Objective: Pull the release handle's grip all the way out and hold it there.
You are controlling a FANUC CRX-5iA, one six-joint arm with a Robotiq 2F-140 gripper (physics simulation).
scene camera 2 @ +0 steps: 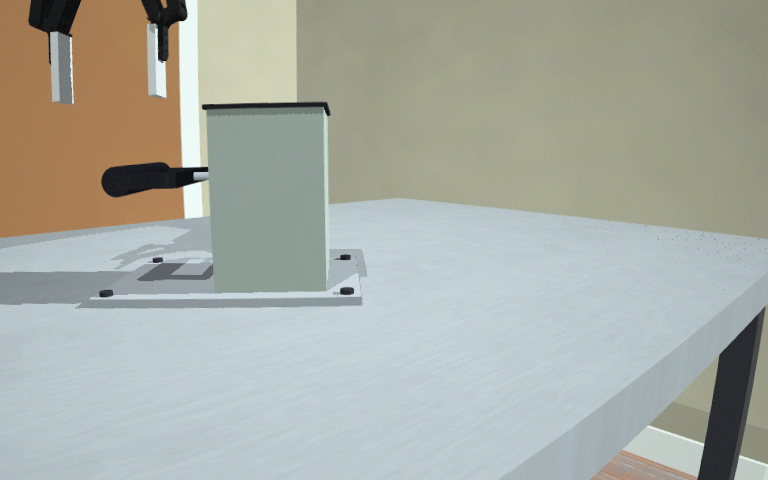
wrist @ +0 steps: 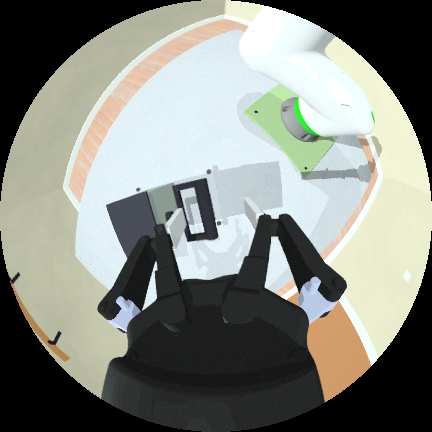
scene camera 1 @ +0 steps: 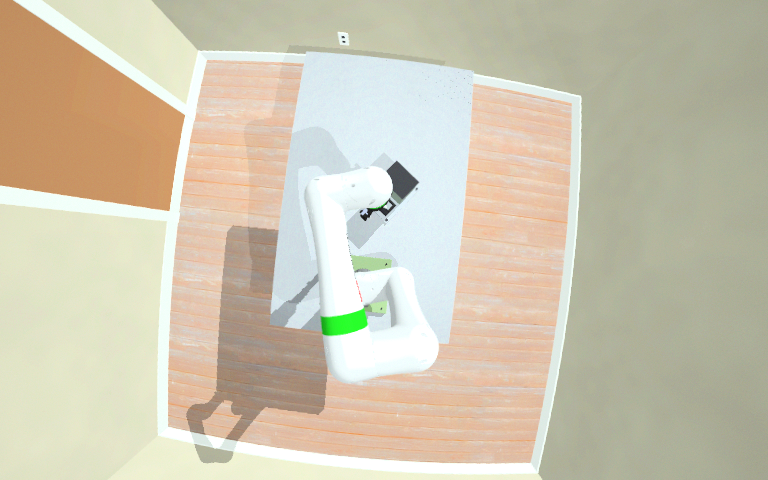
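The release handle's black grip (scene camera 1: 385, 211) (scene camera 2: 135, 178) (wrist: 207, 207) is a rectangular frame. It sticks out sideways, close to the pale green housing (scene camera 2: 269, 198) (wrist: 162, 200), with a short piece of silver rod (scene camera 2: 201, 176) showing between them. The housing's dark top (scene camera 1: 403, 180) shows from above. My gripper (scene camera 2: 109, 99) (wrist: 213, 211) is open and empty, with its pale fingers pointing down. Its tips hang above the grip's height, apart from it. In the wrist view the left tip overlaps the frame's housing side and the right tip is beyond its outer bar. The arm hides much of the gripper in the overhead view.
The housing stands on a bolted base plate (scene camera 2: 226, 300) on the pale grey table (scene camera 1: 390, 107) (scene camera 2: 481, 339). The arm's green mounting plate (scene camera 1: 370, 263) (wrist: 277, 117) lies on the same table. The white arm (scene camera 1: 334, 254) reaches over the table.
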